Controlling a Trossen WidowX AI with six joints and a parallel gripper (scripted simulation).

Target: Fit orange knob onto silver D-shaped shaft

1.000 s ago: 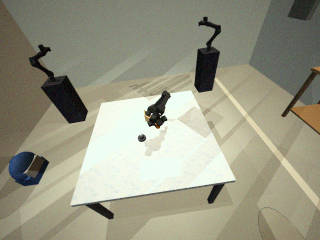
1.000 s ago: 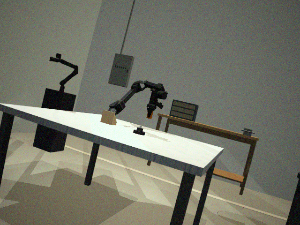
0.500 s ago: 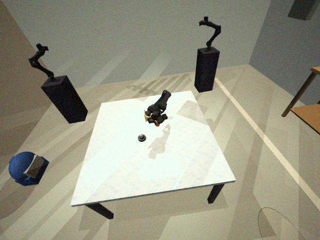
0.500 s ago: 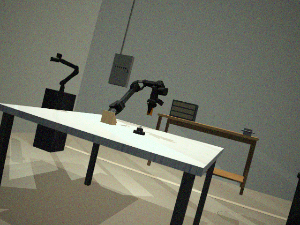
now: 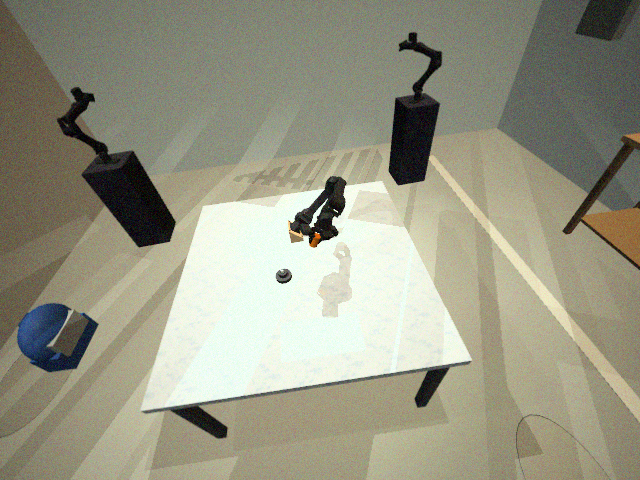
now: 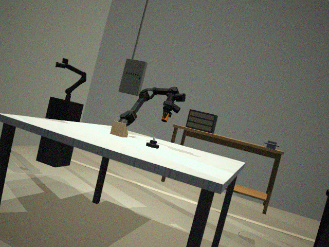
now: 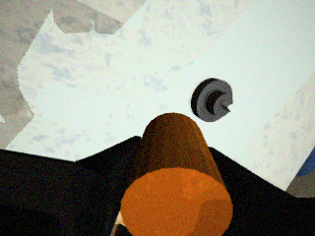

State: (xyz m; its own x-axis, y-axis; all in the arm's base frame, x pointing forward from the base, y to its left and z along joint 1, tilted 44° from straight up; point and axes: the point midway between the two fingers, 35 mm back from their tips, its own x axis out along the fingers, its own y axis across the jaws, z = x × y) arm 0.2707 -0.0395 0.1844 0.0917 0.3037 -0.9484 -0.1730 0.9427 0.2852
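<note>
My gripper tip is now 30 mm below the orange knob and 20 mm to the right of it. Round my gripper tip: round dark pedestal (180 mm to the right, 160 mm below, 20 mm ahead).
</note>
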